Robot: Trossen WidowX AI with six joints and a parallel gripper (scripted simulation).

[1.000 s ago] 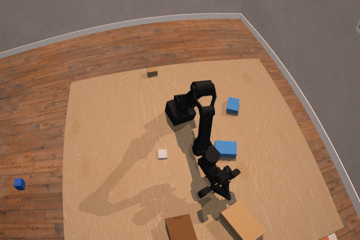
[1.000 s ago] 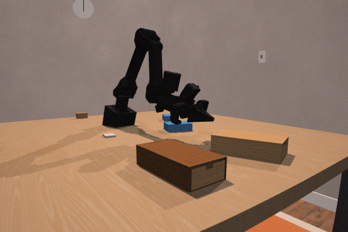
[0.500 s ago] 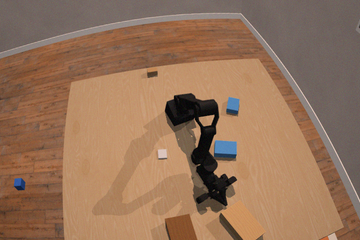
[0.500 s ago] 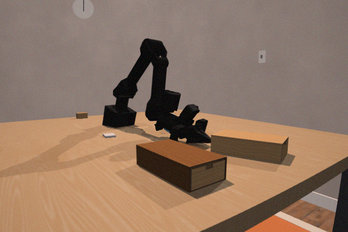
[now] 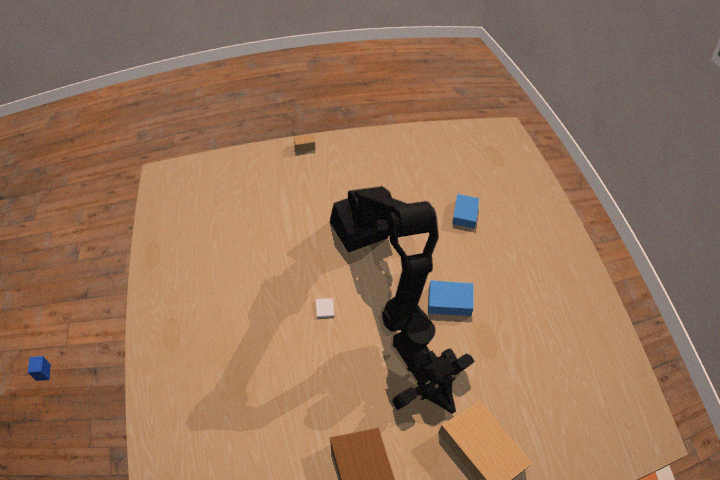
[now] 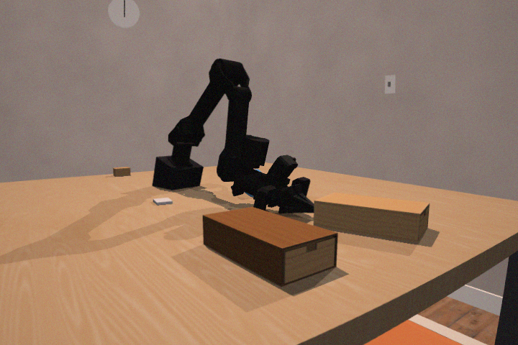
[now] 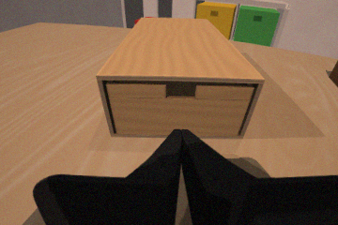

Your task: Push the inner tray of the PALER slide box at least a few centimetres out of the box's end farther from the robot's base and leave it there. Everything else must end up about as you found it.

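Now: the inner tray 140 mm ahead of my hand, 60 mm to the left of it and 10 mm below it. Round my hand: small brown block: 890 mm behind, 190 mm to the right, 10 mm below; then white block: 300 mm behind, 210 mm to the right, 20 mm below.
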